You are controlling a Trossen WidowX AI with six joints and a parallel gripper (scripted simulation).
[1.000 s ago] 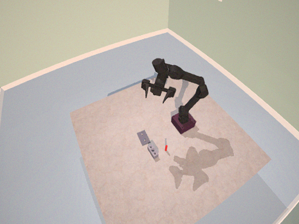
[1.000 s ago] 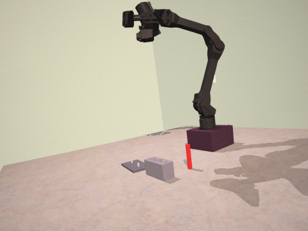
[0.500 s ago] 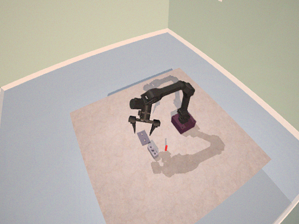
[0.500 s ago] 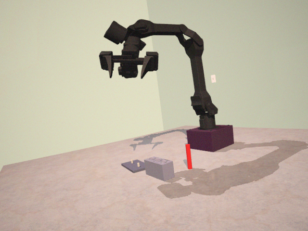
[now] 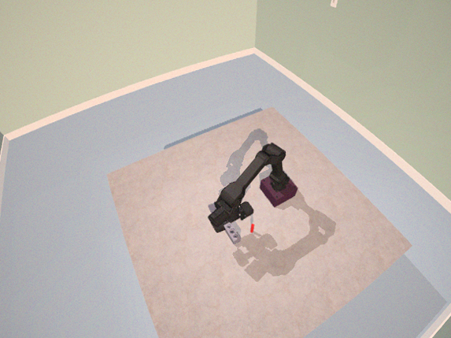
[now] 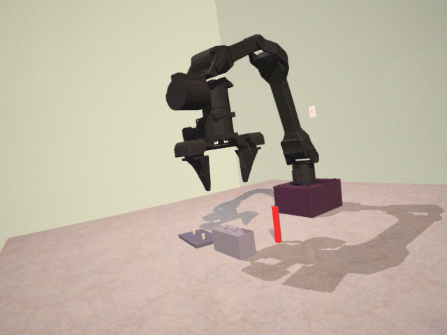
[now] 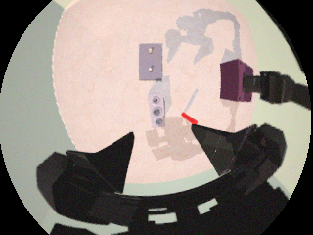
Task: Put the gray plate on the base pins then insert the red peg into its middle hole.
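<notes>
The gray plate is 100 mm below my gripper tip. Also, from my gripper tip: red peg (100 mm behind, 20 mm to the left, 100 mm below); then gray base (20 mm ahead, 150 mm to the right, 130 mm below).
</notes>
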